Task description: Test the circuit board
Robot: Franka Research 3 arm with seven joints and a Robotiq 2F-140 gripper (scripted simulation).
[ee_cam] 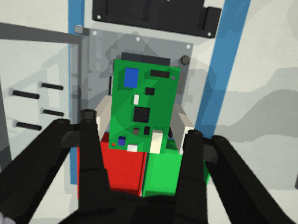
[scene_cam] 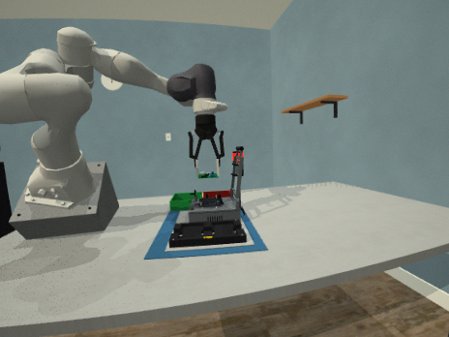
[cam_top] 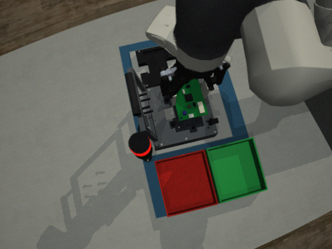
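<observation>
The red bin is 70 mm ahead of my hand, 190 mm to the left of it and 180 mm below it. From my hand the other things lie so: clear lid 110 mm ahead, 20 mm to the right, 10 mm below; then green circuit board 20 mm below; then tester plate 10 mm ahead, 10 mm to the left, 130 mm below.
</observation>
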